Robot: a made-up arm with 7 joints. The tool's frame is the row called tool. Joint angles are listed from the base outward. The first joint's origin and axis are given. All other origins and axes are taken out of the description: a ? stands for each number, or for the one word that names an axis. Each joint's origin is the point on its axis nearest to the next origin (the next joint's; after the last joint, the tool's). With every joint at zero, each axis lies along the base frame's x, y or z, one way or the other. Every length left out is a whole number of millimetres.
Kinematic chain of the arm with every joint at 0, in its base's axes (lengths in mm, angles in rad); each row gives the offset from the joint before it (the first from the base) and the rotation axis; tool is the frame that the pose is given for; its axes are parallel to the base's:
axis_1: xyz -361 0 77 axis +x
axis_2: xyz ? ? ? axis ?
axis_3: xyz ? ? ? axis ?
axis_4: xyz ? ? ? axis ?
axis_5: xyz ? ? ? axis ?
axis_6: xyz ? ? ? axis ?
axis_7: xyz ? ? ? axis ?
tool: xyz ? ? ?
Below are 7 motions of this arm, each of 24 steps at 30 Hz.
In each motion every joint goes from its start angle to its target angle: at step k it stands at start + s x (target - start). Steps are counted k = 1, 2, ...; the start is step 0. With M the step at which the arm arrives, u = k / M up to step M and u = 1 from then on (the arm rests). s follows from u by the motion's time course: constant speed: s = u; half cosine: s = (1 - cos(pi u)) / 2; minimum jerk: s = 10 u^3 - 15 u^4 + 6 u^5.
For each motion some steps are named. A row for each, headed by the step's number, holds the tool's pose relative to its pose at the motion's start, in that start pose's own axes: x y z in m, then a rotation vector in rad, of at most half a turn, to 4 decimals.
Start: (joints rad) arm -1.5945 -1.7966 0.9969 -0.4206 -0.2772 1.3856 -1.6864
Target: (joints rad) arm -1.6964 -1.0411 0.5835 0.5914 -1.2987 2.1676 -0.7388
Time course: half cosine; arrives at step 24
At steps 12, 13, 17, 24:
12: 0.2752 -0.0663 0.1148 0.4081 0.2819 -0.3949
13: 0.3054 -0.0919 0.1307 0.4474 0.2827 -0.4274
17: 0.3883 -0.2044 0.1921 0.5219 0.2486 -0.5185
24: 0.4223 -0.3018 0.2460 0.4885 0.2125 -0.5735

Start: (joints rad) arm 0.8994 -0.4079 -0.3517 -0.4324 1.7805 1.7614 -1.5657
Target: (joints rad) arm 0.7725 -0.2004 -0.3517 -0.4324 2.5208 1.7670 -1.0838
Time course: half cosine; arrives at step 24
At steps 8, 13, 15, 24:
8: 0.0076 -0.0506 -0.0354 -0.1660 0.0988 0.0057
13: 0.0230 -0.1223 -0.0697 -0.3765 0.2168 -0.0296
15: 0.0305 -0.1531 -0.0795 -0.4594 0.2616 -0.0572
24: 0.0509 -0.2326 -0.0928 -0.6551 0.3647 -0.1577

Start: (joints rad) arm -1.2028 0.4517 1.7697 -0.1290 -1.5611 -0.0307 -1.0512
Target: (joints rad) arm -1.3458 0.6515 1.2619 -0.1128 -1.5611 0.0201 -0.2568
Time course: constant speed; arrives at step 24
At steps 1, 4, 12, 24:
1: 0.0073 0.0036 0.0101 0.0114 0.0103 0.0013
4: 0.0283 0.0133 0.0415 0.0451 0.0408 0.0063
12: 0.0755 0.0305 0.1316 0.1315 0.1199 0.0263
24: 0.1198 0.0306 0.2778 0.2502 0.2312 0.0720

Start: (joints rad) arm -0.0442 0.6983 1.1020 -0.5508 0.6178 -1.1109 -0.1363
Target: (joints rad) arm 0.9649 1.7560 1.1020 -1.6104 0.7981 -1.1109 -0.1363
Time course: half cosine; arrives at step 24
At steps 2, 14, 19, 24:
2: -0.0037 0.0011 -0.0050 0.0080 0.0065 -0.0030
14: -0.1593 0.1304 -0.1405 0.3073 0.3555 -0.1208
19: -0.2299 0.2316 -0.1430 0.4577 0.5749 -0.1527
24: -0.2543 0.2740 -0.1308 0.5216 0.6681 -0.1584

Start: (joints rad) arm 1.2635 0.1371 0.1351 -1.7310 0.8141 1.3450 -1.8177
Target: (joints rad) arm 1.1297 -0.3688 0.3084 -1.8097 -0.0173 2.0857 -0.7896
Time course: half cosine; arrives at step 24
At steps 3, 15, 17, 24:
3: -0.0036 0.0085 0.0028 0.0215 0.0323 0.0295
15: -0.1014 0.1303 0.0322 0.1577 0.5136 0.6905
17: -0.1263 0.1453 0.0333 0.1290 0.5784 0.8234
24: -0.1746 0.1650 0.0315 0.0390 0.6728 1.0550

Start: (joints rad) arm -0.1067 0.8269 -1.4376 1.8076 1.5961 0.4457 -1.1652
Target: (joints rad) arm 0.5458 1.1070 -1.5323 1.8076 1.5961 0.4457 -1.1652
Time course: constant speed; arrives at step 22
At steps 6, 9, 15, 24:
6: -0.0088 0.0131 0.0098 -0.0350 -0.1592 0.0677
9: -0.0178 0.0204 0.0132 -0.0517 -0.2361 0.1066
15: -0.0443 0.0350 0.0147 -0.0841 -0.3837 0.1944
24: -0.0879 0.0491 0.0046 -0.1217 -0.5437 0.3127

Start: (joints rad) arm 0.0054 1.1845 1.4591 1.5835 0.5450 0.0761 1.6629
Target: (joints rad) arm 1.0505 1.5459 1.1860 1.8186 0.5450 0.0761 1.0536
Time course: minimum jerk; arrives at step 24
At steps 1, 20, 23, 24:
1: 0.0001 -0.0003 0.0001 0.0006 -0.0001 0.0002
20: -0.0403 -0.5055 -0.0912 0.9375 -0.4381 -0.0887
23: -0.0469 -0.5199 -0.1025 0.9701 -0.4615 -0.1068
24: -0.0471 -0.5201 -0.1027 0.9707 -0.4619 -0.1072

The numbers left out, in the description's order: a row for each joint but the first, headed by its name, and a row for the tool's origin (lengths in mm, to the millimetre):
axis_2: xyz 0 53 -29, axis -z
axis_3: xyz -153 -191 0, axis +y
axis_4: xyz 146 0 39, axis +x
axis_5: xyz 0 134 -85, axis -y
axis_6: xyz 346 0 -31, axis -x
axis_7: xyz 0 195 33, axis +y
tool: xyz -6 0 77

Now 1 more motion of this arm.
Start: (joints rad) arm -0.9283 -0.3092 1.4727 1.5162 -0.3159 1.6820 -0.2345
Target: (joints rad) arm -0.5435 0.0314 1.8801 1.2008 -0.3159 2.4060 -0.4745
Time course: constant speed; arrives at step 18
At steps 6, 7, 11, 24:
6: -0.0271 0.0915 -0.0863 -0.1540 -0.0302 0.1957
7: -0.0346 0.1074 -0.0998 -0.1783 -0.0391 0.2338
11: -0.0728 0.1708 -0.1502 -0.2709 -0.0878 0.4004
24: -0.1686 0.2708 -0.2237 -0.4124 -0.2311 0.7360

